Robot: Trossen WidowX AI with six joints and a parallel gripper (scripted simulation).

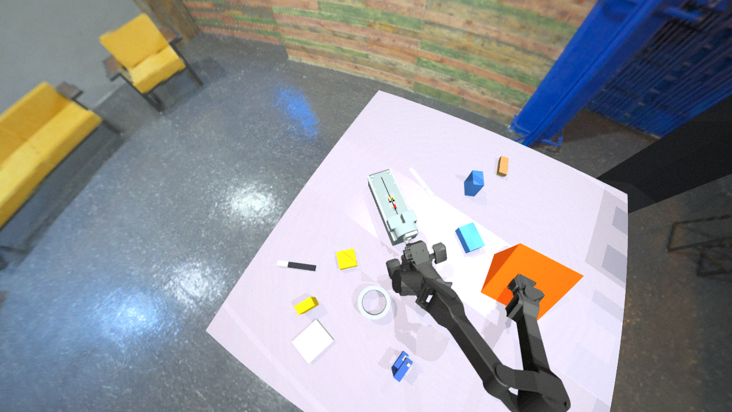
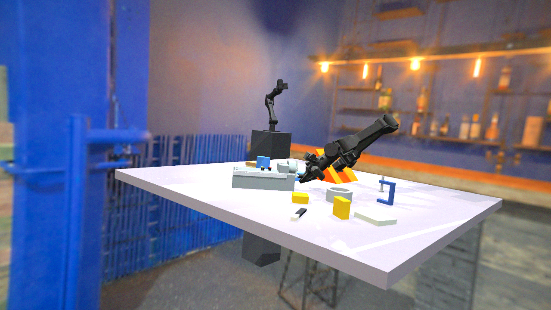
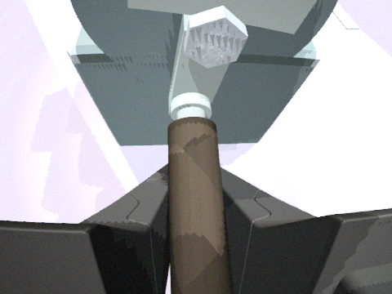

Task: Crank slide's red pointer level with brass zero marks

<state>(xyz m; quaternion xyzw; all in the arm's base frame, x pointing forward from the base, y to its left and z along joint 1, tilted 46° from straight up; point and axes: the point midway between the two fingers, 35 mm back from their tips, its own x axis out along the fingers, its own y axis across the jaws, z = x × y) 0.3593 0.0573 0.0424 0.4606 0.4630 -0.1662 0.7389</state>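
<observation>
My gripper tip is now 10 mm past the brown crank handle, 10 mm to the right of it and 30 mm below it. Also, from my gripper tip: metal strip: 70 mm ahead, 280 mm to the right, 30 mm below; blue clamp: 140 mm behind, 330 mm to the left, 20 mm above; red pointer: 100 mm ahead, 90 mm to the right, 50 mm above.
</observation>
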